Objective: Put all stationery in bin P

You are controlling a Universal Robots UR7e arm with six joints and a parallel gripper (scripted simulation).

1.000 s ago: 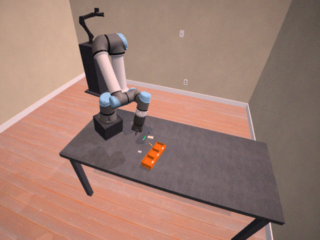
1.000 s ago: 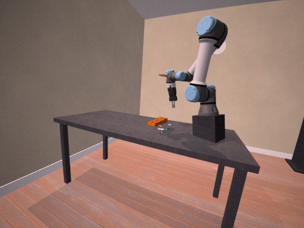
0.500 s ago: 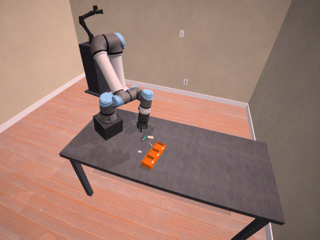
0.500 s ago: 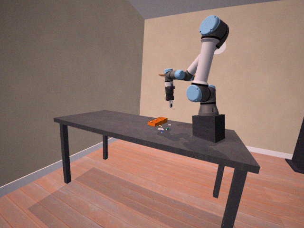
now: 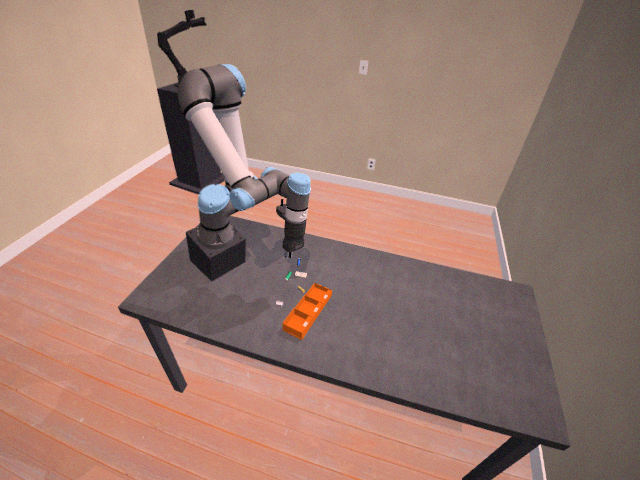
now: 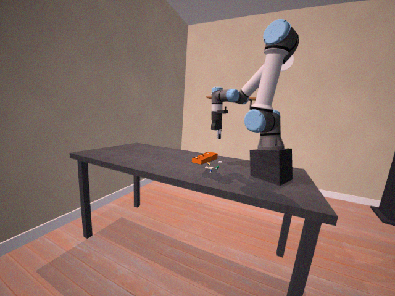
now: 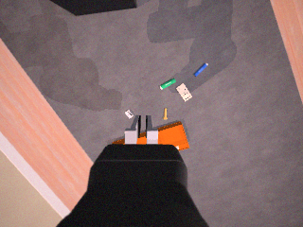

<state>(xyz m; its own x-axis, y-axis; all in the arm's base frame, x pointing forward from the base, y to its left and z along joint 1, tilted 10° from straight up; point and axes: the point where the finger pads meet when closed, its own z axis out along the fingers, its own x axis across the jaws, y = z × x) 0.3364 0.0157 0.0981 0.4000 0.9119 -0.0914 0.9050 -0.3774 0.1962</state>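
My hand is 130 mm short of the orange three-part bin, 60 mm to the left of it and 190 mm above it. From my hand the other things lie so: yellow bolt: 50 mm ahead, 30 mm to the left, 210 mm below; then white domino: 110 mm to the left, 210 mm below; then green marker: 40 mm behind, 70 mm to the left, 200 mm below.
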